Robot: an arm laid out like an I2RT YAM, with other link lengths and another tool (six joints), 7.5 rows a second.
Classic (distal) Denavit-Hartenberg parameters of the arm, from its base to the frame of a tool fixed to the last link. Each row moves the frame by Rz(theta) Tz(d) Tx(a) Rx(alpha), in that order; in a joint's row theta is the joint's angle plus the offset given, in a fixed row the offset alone. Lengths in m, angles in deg.
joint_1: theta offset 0, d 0.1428, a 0.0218, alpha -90
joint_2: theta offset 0, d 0, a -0.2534, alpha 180
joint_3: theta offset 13.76, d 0, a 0.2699, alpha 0
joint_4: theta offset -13.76, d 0.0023, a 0.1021, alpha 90
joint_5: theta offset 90, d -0.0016, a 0, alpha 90
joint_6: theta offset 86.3, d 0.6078, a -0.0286, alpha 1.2
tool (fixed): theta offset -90, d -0.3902, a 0, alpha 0
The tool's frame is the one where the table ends.
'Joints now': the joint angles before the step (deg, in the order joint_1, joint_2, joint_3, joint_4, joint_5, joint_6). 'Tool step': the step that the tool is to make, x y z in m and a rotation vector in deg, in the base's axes. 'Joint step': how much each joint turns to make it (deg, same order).
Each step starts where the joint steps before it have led.
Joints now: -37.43 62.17 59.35 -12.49 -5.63 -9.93
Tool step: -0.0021 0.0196 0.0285 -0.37 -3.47 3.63
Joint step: -0.02 -2.53 0.96 -0.40 -3.97 0.90
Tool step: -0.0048 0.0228 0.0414 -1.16 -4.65 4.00
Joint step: 0.02 -2.51 2.12 0.02 -4.25 1.22
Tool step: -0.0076 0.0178 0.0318 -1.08 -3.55 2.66
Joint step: 0.00 -2.09 1.56 0.10 -2.78 1.07
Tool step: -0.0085 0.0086 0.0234 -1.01 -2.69 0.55
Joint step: -0.01 -1.55 1.03 0.42 -0.59 0.85
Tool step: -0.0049 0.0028 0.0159 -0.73 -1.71 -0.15
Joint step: 0.00 -0.46 1.11 0.38 0.15 0.48
